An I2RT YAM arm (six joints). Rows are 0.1 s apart.
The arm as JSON. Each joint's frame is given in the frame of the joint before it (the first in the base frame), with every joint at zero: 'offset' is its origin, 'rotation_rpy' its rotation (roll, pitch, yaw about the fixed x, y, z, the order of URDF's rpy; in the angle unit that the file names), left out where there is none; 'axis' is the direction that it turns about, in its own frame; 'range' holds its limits. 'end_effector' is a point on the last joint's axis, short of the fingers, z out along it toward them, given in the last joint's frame.
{
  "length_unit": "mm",
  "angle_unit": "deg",
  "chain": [
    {
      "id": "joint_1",
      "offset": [
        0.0,
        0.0,
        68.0
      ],
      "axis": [
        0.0,
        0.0,
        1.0
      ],
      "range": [
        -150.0,
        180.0
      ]
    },
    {
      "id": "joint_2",
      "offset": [
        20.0,
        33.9,
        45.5
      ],
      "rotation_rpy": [
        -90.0,
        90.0,
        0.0
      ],
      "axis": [
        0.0,
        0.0,
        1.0
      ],
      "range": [
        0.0,
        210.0
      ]
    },
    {
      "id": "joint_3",
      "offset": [
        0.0,
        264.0,
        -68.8
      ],
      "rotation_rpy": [
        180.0,
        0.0,
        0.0
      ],
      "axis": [
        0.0,
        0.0,
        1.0
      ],
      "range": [
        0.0,
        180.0
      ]
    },
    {
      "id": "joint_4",
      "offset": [
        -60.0,
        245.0,
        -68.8
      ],
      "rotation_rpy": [
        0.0,
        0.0,
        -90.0
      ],
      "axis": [
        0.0,
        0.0,
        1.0
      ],
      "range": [
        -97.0,
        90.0
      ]
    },
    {
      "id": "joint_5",
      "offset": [
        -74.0,
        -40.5,
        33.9
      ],
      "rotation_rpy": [
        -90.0,
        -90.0,
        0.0
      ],
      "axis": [
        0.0,
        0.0,
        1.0
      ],
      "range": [
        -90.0,
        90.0
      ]
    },
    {
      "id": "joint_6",
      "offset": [
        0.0,
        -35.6,
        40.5
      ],
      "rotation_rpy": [
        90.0,
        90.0,
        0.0
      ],
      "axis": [
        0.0,
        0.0,
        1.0
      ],
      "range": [
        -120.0,
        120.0
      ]
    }
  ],
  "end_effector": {
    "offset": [
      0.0,
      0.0,
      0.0
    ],
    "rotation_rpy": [
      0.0,
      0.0,
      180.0
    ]
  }
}
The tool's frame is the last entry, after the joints.
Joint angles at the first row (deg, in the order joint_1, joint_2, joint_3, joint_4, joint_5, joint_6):
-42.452, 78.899, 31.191, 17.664, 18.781, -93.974
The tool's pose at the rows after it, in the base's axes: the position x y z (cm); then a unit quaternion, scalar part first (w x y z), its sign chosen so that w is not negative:
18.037 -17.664 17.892 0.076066 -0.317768 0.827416 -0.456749
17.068 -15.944 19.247 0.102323 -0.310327 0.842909 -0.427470
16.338 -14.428 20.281 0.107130 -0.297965 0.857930 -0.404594
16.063 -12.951 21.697 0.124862 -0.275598 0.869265 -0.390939
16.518 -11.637 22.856 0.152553 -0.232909 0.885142 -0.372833
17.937 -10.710 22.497 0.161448 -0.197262 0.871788 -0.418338
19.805 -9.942 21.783 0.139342 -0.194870 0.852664 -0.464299
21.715 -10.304 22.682 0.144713 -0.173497 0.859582 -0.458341
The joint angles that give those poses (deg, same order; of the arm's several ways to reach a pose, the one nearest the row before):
-42.453, 73.439, 30.300, 7.085, 13.952, -91.598
-41.257, 66.563, 30.675, -2.938, 11.847, -87.369
-39.414, 61.615, 31.607, -11.716, 12.546, -83.359
-36.576, 57.614, 33.484, -18.861, 13.461, -77.634
-32.564, 56.362, 36.008, -23.995, 14.924, -68.359
-27.030, 57.599, 34.230, -17.119, 22.958, -63.229
-21.776, 61.804, 33.524, -10.390, 31.976, -63.201
-20.751, 66.698, 38.591, -11.821, 33.051, -59.354

